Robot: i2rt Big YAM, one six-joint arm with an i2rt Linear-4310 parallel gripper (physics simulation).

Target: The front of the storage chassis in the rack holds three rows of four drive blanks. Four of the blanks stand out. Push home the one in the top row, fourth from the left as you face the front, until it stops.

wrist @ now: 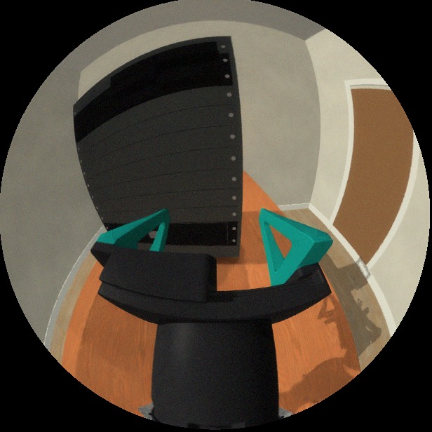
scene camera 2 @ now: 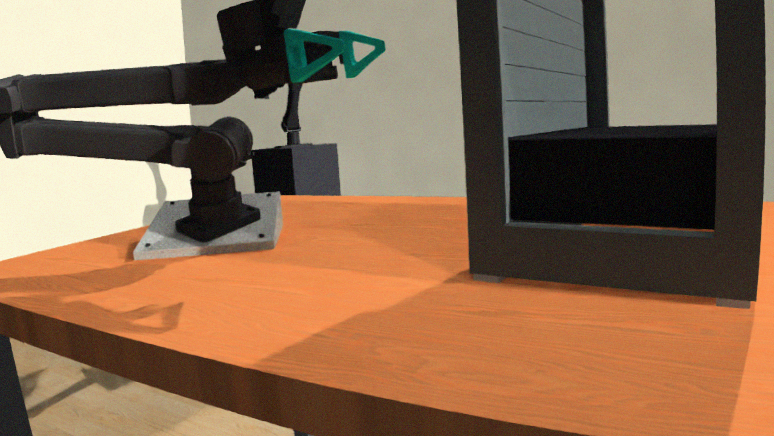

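Observation:
A rack is visible in scene camera 2 and in the wrist view: rack [scene camera 2: 535, 171] [wrist: 163, 130]. The same views show my gripper [scene camera 2: 365, 45] [wrist: 214, 213].

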